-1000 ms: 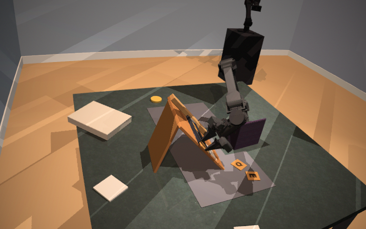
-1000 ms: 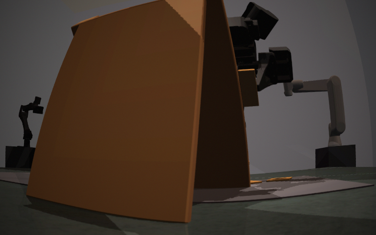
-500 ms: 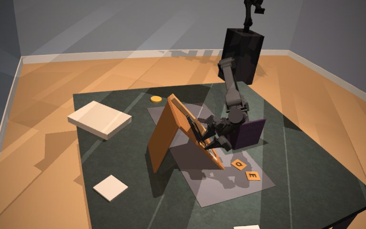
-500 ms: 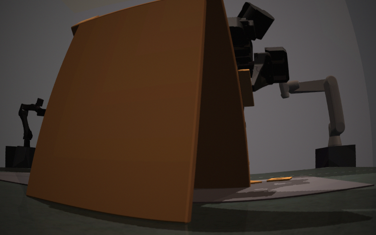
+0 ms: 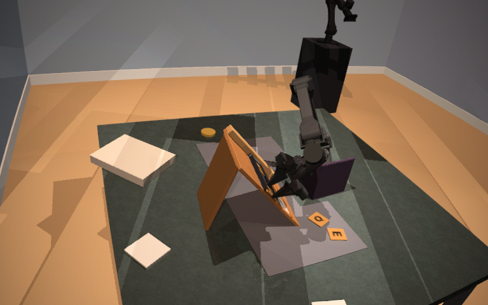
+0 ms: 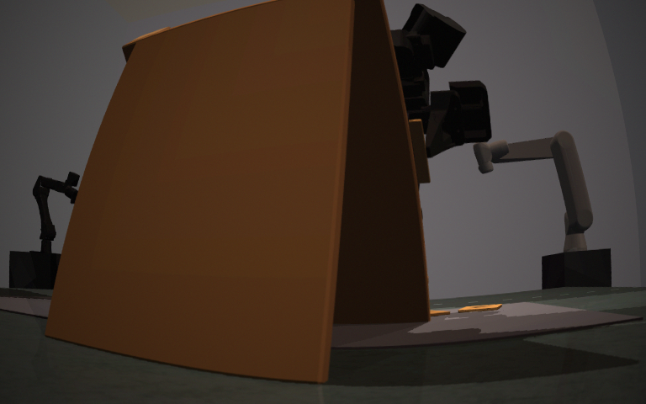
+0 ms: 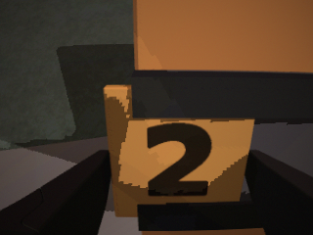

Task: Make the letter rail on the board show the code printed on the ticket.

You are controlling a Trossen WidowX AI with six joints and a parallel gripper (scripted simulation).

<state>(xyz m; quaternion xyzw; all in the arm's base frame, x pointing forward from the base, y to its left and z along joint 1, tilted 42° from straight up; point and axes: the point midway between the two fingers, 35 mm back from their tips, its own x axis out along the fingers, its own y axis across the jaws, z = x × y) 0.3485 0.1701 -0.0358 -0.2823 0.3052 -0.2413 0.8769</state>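
The white ticket lies 70 mm behind my gripper tip, 20 mm to the right of it and 70 mm below it. The rest, counted from my gripper tip: orange tile marked 2: right at my gripper tip; then cream box: 320 mm ahead, 510 mm to the right, 130 mm below; then grey mat: 170 mm behind, 160 mm to the right, 150 mm below.
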